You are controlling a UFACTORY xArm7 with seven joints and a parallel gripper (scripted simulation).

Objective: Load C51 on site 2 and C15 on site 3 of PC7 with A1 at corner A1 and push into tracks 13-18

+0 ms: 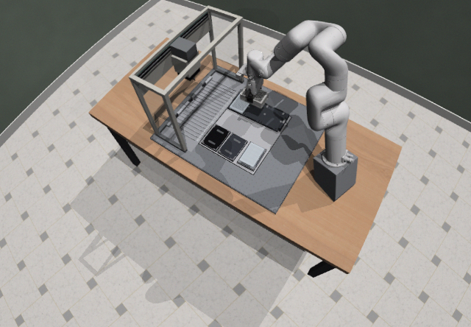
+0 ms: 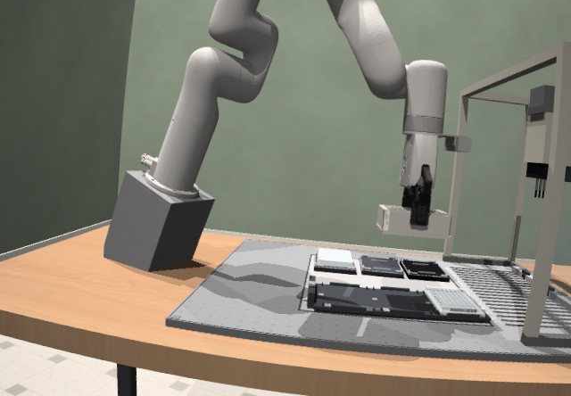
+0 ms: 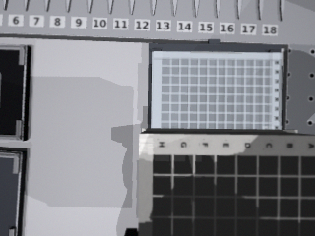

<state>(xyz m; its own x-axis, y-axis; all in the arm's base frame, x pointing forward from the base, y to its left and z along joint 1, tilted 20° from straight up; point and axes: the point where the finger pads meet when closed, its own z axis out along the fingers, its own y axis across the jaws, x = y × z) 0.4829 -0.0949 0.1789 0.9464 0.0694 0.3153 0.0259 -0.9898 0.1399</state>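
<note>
My gripper is now 15 cm above the dark plate carrier PC7, 2 cm to the left of it and 1 cm past it. Also, from my hand: nest S2: 25 cm to the left, 16 cm below, 2 cm behind; then deep-well block C51: 1 cm below; then 96-well plate C15: 15 cm below, 9 cm ahead, 2 cm to the right.
</note>
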